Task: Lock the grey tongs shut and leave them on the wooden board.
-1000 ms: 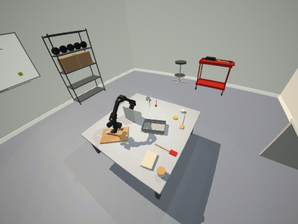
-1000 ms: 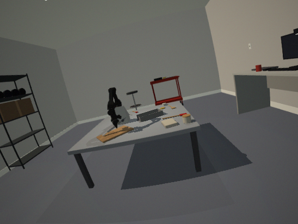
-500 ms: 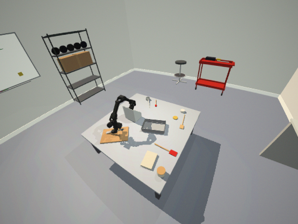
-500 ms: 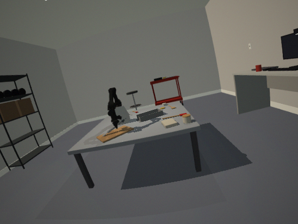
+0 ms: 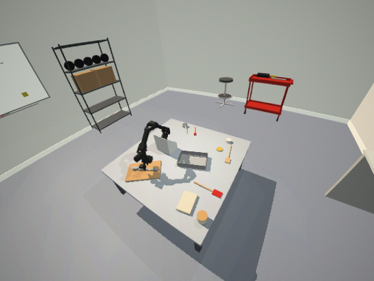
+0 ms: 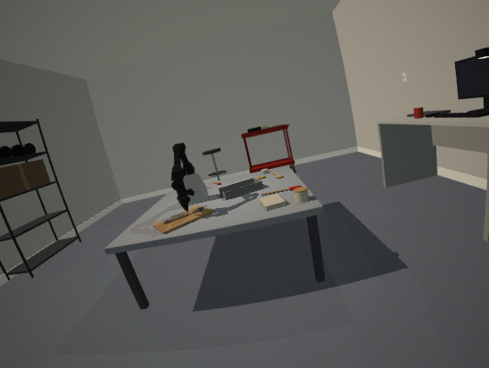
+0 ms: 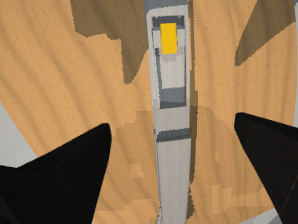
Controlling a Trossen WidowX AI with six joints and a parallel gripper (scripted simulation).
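Now: the wooden board 4 cm below my gripper tip, 3 cm to the right of it and 3 cm behind it. The rest, counted from my gripper tip: cream block (56 cm ahead, 3 cm to the right, 3 cm below); then grey roasting tin (39 cm to the left, 32 cm ahead, 2 cm below); then red spatula (66 cm ahead, 18 cm to the left, 4 cm below).
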